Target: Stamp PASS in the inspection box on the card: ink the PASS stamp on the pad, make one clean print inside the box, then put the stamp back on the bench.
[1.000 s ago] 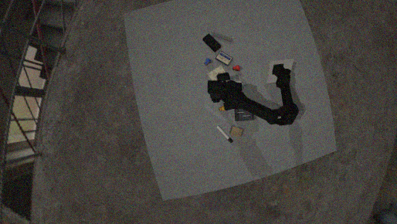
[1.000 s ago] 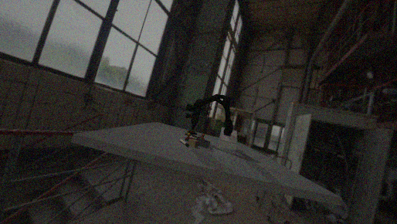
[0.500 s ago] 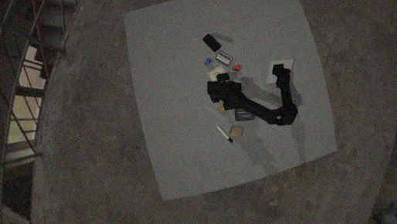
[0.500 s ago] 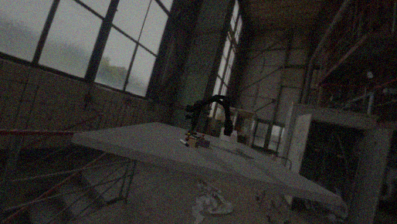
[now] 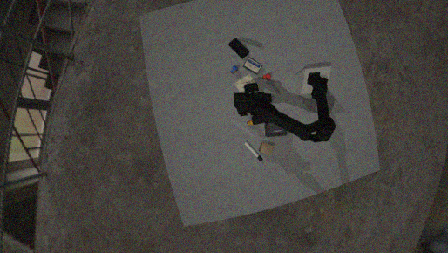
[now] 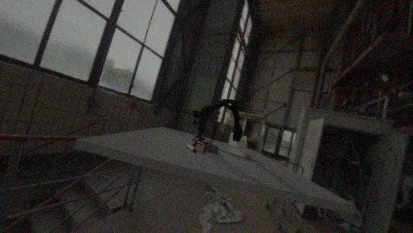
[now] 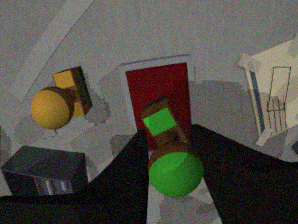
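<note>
Now: the red ink pad 6 cm below my gripper tip and 1 cm behind it. The rest, counted from my gripper tip: green-knobbed stamp: 1 cm below, 1 cm behind; yellow-knobbed stamp: 8 cm to the left, 5 cm below, 1 cm ahead; cream card: 13 cm to the right, 7 cm below.
</note>
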